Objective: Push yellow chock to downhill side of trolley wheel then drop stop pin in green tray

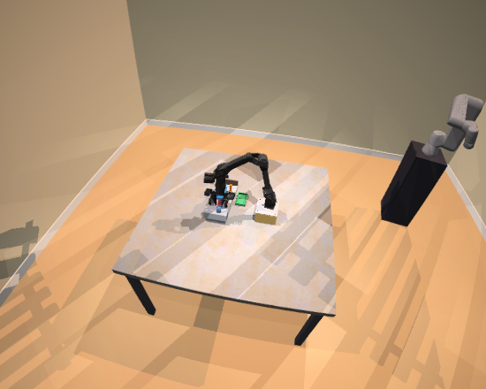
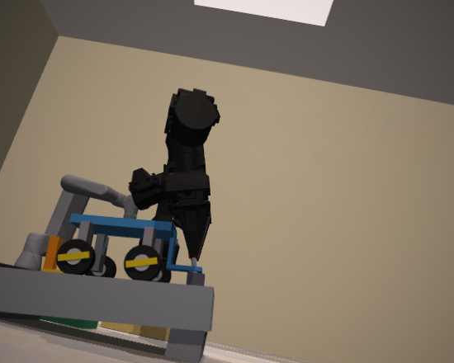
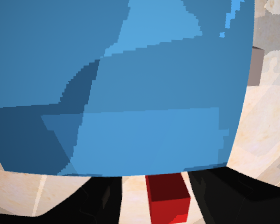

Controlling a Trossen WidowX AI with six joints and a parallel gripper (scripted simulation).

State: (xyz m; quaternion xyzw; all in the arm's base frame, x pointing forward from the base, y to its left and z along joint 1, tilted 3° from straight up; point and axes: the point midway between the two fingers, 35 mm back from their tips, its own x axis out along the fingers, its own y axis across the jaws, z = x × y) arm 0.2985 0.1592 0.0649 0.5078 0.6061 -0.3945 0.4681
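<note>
Now: gripper tip 23 cm to the left of the green tray, 14 cm above it and 8 cm past it. From my gripper tip the other things lie so: blue trolley (9 cm to the right, 3 cm ahead, 2 cm below); grey ramp (10 cm to the right, 8 cm below, 4 cm ahead); stop pin (right at my gripper tip).
</note>
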